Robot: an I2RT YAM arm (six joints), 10 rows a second.
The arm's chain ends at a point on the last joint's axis. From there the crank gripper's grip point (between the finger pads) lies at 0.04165 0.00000 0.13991 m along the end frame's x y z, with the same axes.
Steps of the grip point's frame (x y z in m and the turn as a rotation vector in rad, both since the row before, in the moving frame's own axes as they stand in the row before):
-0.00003, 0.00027, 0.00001, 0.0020, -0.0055, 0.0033
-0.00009, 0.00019, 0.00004, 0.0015, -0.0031, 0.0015
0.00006, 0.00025, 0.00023, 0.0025, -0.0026, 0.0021
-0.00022, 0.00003, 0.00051, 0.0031, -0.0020, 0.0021
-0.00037, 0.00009, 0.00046, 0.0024, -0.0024, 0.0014
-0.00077, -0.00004, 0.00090, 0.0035, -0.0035, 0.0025
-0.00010, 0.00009, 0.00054, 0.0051, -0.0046, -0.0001
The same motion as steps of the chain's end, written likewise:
0.00074, 0.00041, -0.00022, 0.0020, -0.0055, 0.0033
0.00034, 0.00034, -0.00009, 0.0015, -0.0031, 0.0015
0.00042, 0.00051, 0.00012, 0.0025, -0.0026, 0.0021
0.00006, 0.00038, 0.00043, 0.0031, -0.0020, 0.0021
-0.00003, 0.00037, 0.00036, 0.0024, -0.0024, 0.0014
-0.00028, 0.00035, 0.00076, 0.0035, -0.0035, 0.0025
0.00054, 0.00081, 0.00035, 0.0051, -0.0046, -0.0001

